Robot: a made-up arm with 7 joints. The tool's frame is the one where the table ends. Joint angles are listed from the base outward.
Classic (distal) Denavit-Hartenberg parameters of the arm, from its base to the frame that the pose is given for. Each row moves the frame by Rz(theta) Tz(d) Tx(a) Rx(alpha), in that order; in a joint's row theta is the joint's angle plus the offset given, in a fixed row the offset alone. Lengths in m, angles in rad.
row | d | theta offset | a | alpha
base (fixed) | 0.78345 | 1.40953 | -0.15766 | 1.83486
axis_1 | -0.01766 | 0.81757 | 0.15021 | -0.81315
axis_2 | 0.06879 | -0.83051 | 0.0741 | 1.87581
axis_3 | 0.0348 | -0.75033 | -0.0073 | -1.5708
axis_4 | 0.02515 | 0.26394 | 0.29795 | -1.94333
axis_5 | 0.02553 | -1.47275 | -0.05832 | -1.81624
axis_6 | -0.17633 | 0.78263 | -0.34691 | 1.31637
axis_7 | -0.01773 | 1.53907 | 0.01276 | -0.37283
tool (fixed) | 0.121 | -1.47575 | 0 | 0
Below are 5 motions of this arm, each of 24 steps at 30 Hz.
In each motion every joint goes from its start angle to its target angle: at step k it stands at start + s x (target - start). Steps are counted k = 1, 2, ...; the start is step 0. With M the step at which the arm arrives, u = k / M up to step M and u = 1 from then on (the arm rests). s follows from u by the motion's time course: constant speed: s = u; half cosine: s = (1 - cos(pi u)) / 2; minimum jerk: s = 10 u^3 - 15 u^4 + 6 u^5.
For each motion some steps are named. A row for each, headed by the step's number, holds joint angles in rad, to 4 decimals.
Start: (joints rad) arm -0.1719 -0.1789 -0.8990 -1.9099 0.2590 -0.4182 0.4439
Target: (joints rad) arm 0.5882 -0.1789 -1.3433 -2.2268 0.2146 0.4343 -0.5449
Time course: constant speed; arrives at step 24
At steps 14, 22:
14: 0.2715 -0.1789 -1.1582 -2.0948 0.2331 0.0791 -0.1329
22: 0.5249 -0.1789 -1.3063 -2.2004 0.2183 0.3633 -0.4625

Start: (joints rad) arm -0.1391 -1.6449 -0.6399 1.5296 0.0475 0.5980 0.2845
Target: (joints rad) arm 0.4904 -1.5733 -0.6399 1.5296 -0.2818 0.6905 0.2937
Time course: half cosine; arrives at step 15
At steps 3, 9, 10, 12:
3: -0.0790 -1.6381 -0.6399 1.5296 0.0161 0.6068 0.2854
9: 0.2729 -1.5980 -0.6399 1.5296 -0.1680 0.6585 0.2905
10: 0.3330 -1.5912 -0.6399 1.5296 -0.1995 0.6674 0.2914
12: 0.4303 -1.5801 -0.6399 1.5296 -0.2504 0.6817 0.2928

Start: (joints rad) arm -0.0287 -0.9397 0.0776 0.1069 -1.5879 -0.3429 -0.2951
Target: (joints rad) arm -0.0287 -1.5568 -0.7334 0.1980 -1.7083 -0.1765 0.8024
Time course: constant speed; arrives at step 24
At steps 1, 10, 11, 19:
1: -0.0287 -0.9654 0.0438 0.1107 -1.5929 -0.3360 -0.2494
10: -0.0287 -1.1968 -0.2603 0.1449 -1.6381 -0.2736 0.1622
11: -0.0287 -1.2225 -0.2941 0.1487 -1.6431 -0.2666 0.2079
19: -0.0287 -1.4282 -0.5644 0.1790 -1.6832 -0.2112 0.5738

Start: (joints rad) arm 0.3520 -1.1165 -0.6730 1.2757 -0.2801 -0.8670 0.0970
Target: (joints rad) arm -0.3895 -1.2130 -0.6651 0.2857 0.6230 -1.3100 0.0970
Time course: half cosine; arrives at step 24
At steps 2, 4, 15, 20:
2: 0.3394 -1.1181 -0.6729 1.2588 -0.2647 -0.8745 0.0970
4: 0.3023 -1.1230 -0.6725 1.2094 -0.2196 -0.8967 0.0970
15: -0.1606 -1.1832 -0.6675 0.5913 0.3443 -1.1733 0.0970
20: -0.3398 -1.2065 -0.6656 0.3520 0.5625 -1.2803 0.0970

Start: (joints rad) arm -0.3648 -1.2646 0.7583 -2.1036 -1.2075 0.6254 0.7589
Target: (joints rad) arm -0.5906 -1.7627 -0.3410 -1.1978 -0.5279 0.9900 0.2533
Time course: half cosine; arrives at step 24
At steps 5, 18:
5: -0.3881 -1.3161 0.6447 -2.0100 -1.1373 0.6631 0.7067
18: -0.5575 -1.6898 -0.1800 -1.3305 -0.6274 0.9366 0.3273

